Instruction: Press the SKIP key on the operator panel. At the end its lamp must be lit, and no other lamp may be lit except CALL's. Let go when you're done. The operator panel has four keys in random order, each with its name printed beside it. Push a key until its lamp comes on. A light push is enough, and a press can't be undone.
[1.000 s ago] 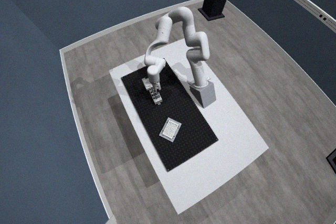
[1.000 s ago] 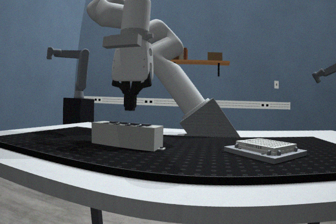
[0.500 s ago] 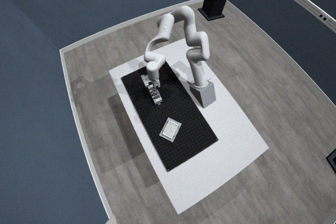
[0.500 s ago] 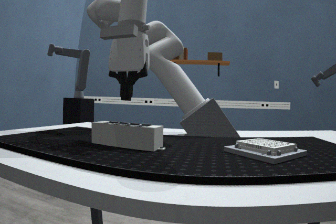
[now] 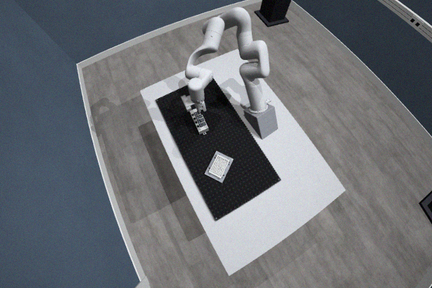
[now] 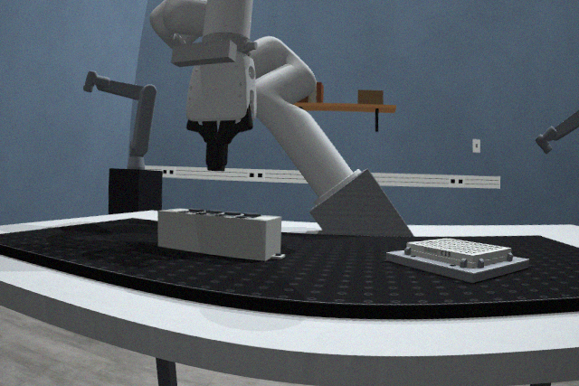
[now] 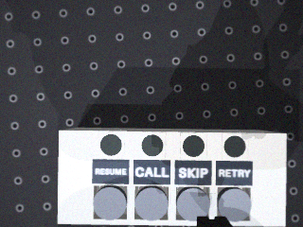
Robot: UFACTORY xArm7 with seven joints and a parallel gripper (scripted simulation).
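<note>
My hand is 90 mm above the operator panel, 20 mm to the right of it and 10 mm short of it.
</note>
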